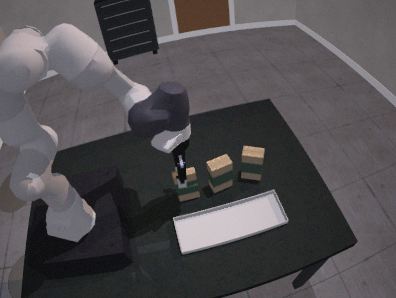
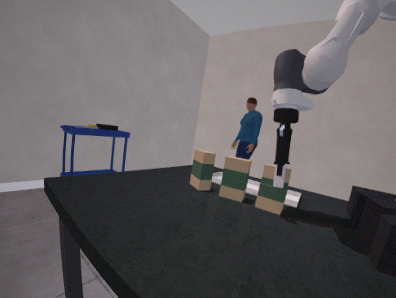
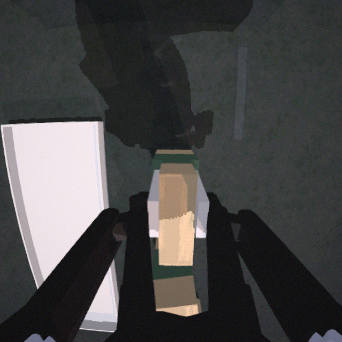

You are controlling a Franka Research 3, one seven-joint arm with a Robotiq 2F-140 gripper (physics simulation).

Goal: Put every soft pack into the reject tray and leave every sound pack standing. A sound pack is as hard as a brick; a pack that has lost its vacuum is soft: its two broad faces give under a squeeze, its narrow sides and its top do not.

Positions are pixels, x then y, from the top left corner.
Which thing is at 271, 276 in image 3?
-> My gripper.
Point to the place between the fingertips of my gripper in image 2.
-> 279, 186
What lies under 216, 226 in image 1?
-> A white reject tray.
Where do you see a white reject tray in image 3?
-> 60, 179
